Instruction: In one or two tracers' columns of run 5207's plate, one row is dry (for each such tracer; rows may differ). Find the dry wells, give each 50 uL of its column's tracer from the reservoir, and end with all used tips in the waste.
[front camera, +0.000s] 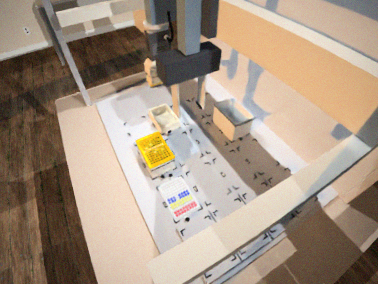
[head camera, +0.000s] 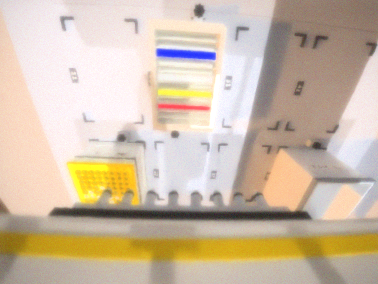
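Observation:
The white plate (front camera: 172, 186) lies in the front view's lower middle, with blue, yellow and red wells. The blue band has a gap between two groups; single yellow and red wells are too blurred to judge. The reservoir (front camera: 154, 119) (head camera: 153, 75) holds blue (head camera: 186, 54), yellow (head camera: 185, 93) and red (head camera: 184, 107) strips. The yellow tip rack (front camera: 155, 150) (head camera: 102, 170) stands between plate and reservoir. The open-topped waste box (front camera: 225, 122) (head camera: 290, 177) is at the right. The pipetting head (front camera: 152, 72) shows bare-looking nozzles (head camera: 196, 198) in the head view. My parked gripper (front camera: 189, 111) is open and empty.
A pale frame beam (front camera: 260, 210) crosses the front of the deck (front camera: 145, 210). Dark corner marks outline the deck slots. A small dark knob (front camera: 187, 219) sits by the plate's near end, and another knob (head camera: 199, 10) is beyond the reservoir in the head view.

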